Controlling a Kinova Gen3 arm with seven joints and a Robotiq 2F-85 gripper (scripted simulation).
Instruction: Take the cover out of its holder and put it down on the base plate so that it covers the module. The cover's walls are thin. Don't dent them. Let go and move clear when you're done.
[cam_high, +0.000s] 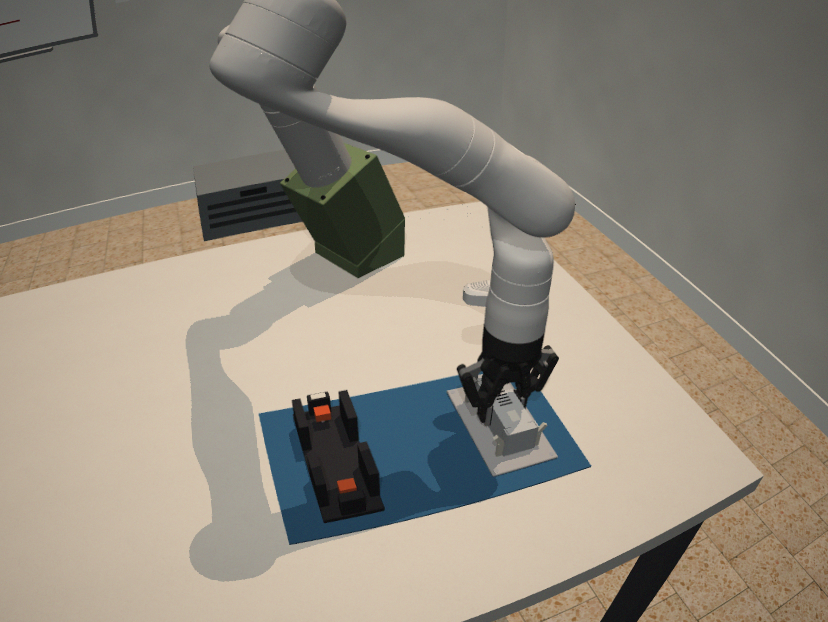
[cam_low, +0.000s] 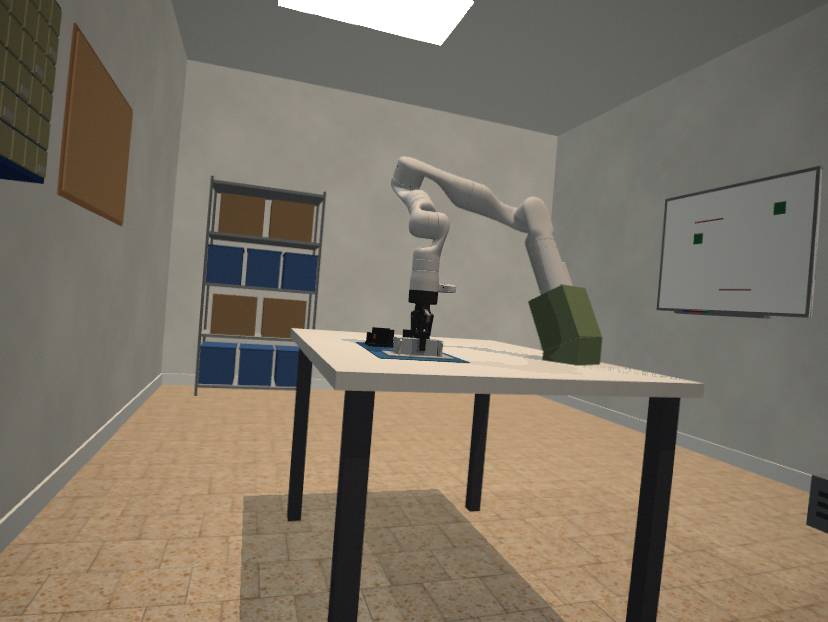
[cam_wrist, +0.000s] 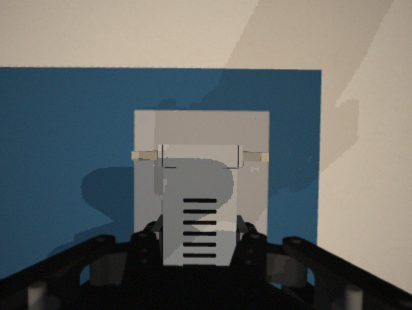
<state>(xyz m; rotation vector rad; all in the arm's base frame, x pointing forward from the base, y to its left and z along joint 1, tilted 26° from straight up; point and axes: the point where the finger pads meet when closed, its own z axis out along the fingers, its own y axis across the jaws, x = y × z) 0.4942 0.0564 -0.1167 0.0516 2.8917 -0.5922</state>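
My gripper is now right at the grey cover.
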